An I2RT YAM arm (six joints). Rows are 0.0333 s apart.
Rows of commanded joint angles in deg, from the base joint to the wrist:
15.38 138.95 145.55 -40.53 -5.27 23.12
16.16 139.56 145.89 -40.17 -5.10 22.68
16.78 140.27 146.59 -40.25 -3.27 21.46
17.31 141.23 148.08 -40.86 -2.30 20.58
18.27 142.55 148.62 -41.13 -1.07 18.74
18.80 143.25 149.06 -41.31 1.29 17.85
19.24 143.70 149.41 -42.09 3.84 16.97
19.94 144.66 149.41 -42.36 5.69 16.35
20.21 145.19 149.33 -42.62 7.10 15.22
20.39 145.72 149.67 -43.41 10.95 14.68
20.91 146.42 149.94 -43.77 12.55 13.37
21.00 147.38 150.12 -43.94 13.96 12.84
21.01 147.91 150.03 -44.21 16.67 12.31
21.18 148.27 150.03 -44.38 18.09 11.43
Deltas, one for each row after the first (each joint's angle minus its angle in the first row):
0.78 0.61 0.34 0.36 0.17 -0.44
1.40 1.32 1.04 0.28 2.00 -1.66
1.93 2.28 2.53 -0.33 2.97 -2.54
2.89 3.60 3.07 -0.60 4.20 -4.38
3.42 4.30 3.51 -0.78 6.56 -5.27
3.86 4.75 3.86 -1.56 9.11 -6.15
4.56 5.71 3.86 -1.83 10.96 -6.77
4.83 6.24 3.78 -2.09 12.37 -7.90
5.01 6.77 4.12 -2.88 16.22 -8.44
5.53 7.47 4.39 -3.24 17.82 -9.75
5.62 8.43 4.57 -3.41 19.23 -10.28
5.63 8.96 4.48 -3.68 21.94 -10.81
5.80 9.32 4.48 -3.85 23.36 -11.69

